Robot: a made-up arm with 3 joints. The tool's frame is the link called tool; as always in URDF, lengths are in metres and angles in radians. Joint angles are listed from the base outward. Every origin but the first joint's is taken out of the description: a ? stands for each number. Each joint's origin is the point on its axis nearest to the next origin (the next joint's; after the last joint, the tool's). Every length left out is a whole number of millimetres.
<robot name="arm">
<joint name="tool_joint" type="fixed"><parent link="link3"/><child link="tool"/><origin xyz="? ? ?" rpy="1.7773 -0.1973 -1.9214"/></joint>
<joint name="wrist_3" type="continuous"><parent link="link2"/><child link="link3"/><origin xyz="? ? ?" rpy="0.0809 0.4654 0.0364"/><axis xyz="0 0 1"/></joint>
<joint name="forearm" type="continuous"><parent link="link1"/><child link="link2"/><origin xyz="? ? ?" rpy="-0.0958 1.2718 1.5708"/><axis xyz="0 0 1"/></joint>
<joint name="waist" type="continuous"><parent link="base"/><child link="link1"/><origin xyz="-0.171 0.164 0.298" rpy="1.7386 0.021 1.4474"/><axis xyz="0 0 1"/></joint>
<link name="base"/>
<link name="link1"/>
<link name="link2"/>
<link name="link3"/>
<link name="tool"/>
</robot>
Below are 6 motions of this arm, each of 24 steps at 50 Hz.
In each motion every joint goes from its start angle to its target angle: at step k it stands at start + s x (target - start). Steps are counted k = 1, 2, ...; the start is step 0. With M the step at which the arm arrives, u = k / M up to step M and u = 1 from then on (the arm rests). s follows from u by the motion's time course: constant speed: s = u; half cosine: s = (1 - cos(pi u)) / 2; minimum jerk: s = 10 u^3 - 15 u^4 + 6 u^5.
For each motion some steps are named. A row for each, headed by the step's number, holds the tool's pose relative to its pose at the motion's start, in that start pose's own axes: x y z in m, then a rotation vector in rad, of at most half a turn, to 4 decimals.
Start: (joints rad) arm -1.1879 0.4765 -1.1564
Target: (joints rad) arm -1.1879 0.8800 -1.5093
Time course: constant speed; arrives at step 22
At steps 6, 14, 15, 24:
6: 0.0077 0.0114 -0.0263 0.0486 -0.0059 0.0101
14: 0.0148 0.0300 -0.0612 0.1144 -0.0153 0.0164
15: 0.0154 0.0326 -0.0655 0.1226 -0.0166 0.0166
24: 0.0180 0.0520 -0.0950 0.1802 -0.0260 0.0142

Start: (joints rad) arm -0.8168 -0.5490 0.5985
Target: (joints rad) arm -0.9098 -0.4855 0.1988
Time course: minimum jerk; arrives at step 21
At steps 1, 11, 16, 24:
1: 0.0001 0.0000 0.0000 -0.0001 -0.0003 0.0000
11: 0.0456 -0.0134 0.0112 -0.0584 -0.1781 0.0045
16: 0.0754 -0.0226 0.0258 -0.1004 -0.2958 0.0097
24: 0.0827 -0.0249 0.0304 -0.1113 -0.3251 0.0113

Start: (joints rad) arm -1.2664 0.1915 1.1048
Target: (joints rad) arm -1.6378 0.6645 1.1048
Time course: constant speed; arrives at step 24
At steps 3, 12, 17, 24:
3: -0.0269 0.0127 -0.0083 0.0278 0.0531 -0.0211
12: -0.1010 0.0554 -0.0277 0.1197 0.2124 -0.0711
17: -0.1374 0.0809 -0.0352 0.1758 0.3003 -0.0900
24: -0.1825 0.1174 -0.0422 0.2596 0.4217 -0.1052

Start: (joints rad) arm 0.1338 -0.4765 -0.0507
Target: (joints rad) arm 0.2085 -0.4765 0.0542
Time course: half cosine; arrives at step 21
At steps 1, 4, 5, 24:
1: 0.0000 0.0001 -0.0002 0.0004 0.0005 0.0002
4: -0.0005 0.0010 -0.0025 0.0065 0.0081 0.0026
5: -0.0008 0.0016 -0.0039 0.0099 0.0125 0.0041
24: -0.0062 0.0116 -0.0271 0.0721 0.0948 0.0328

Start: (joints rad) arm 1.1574 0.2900 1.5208
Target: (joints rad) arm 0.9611 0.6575 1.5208
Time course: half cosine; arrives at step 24
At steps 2, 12, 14, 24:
2: -0.0021 0.0007 -0.0002 0.0017 0.0059 -0.0009
12: -0.0574 0.0205 -0.0021 0.0507 0.1728 -0.0195
14: -0.0706 0.0256 -0.0011 0.0640 0.2177 -0.0218
24: -0.1044 0.0388 0.0050 0.1019 0.3464 -0.0218

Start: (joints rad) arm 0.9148 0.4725 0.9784
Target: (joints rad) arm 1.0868 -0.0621 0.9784
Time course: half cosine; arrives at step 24
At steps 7, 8, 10, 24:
7: 0.0297 -0.0058 -0.0041 -0.0142 -0.0989 0.0040
8: 0.0383 -0.0073 -0.0049 -0.0178 -0.1264 0.0056
10: 0.0580 -0.0107 -0.0060 -0.0255 -0.1875 0.0100
24: 0.1714 -0.0244 0.0042 -0.0531 -0.5054 0.0502

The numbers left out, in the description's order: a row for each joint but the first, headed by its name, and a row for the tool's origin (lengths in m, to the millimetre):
tool: 0.361 -0.08 0
wrist_3: -0.219 0.04 0
forearm: 0.008 -0.471 0

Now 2 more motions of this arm.
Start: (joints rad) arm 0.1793 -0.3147 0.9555
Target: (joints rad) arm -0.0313 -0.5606 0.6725
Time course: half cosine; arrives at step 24
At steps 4, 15, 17, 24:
4: 0.0027 0.0030 -0.0069 0.0026 -0.0362 -0.0117
15: 0.0314 0.0232 -0.0509 -0.0008 -0.3721 -0.1319
17: 0.0364 0.0253 -0.0549 -0.0068 -0.4323 -0.1555
24: 0.0443 0.0276 -0.0592 -0.0211 -0.5358 -0.1974

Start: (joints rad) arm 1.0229 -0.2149 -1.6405
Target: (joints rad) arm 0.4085 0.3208 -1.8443
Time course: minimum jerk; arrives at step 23
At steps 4, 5, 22, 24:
4: 0.0009 -0.0022 0.0074 -0.0072 0.0182 0.0081
5: 0.0016 -0.0040 0.0135 -0.0132 0.0329 0.0145
22: 0.0150 -0.0263 0.2186 -0.2372 0.4527 0.1032
24: 0.0150 -0.0262 0.2188 -0.2375 0.4531 0.1032

